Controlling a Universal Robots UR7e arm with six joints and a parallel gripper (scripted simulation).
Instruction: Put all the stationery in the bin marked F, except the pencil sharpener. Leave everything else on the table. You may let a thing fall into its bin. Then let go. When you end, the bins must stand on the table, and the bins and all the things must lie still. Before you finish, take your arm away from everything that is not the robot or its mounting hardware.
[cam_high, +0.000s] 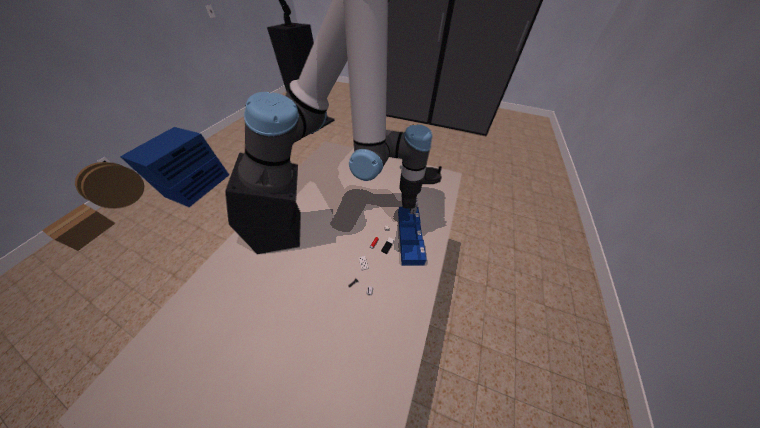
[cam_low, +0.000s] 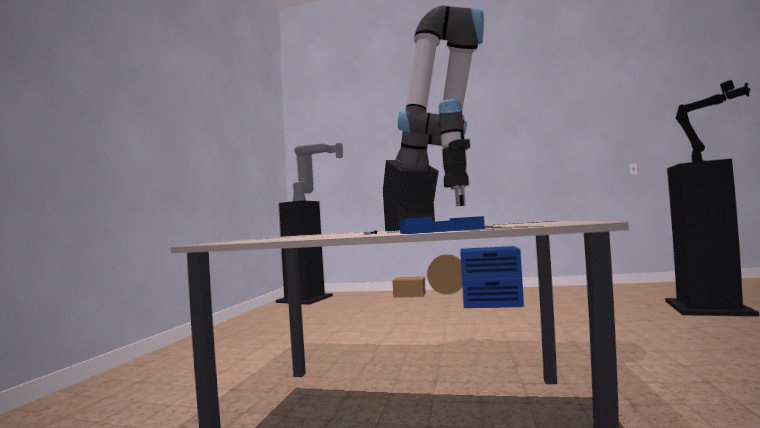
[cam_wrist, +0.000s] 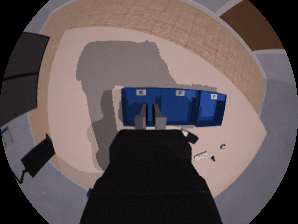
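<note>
Right now my hand is 2 cm past the black block, 14 cm to the left of it and 9 cm above it. Also, from my hand: tiny white piece 7 cm behind, 8 cm to the right, 9 cm below; then blue bin 3 cm ahead, 6 cm to the right, 7 cm below; then red item 7 cm behind, 17 cm to the right, 9 cm below.
</note>
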